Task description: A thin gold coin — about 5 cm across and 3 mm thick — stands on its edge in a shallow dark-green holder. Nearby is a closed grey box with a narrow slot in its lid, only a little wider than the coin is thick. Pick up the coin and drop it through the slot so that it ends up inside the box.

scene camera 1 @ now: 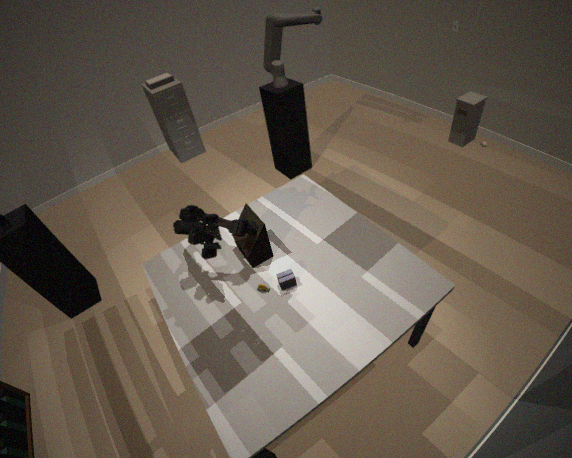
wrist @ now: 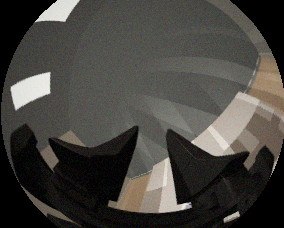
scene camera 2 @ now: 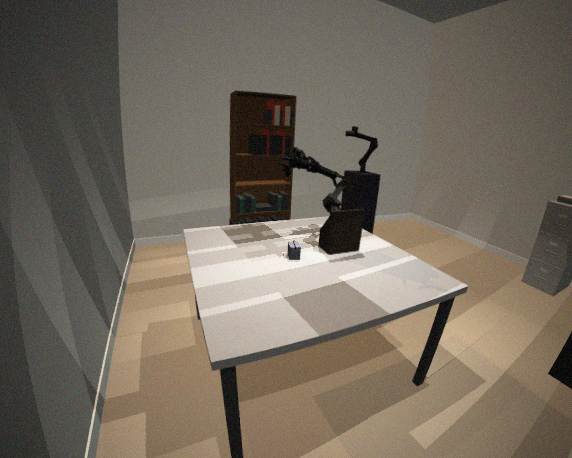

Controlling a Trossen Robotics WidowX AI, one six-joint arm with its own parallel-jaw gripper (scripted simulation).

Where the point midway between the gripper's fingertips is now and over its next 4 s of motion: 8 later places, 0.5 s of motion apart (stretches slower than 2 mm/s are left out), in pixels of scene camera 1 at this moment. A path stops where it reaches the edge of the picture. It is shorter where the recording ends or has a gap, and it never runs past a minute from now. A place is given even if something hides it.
My gripper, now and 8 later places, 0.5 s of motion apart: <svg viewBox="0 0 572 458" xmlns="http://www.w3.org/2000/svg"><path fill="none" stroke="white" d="M220 244L255 276L261 277L261 282L261 284L262 287L263 288L263 286L262 282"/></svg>
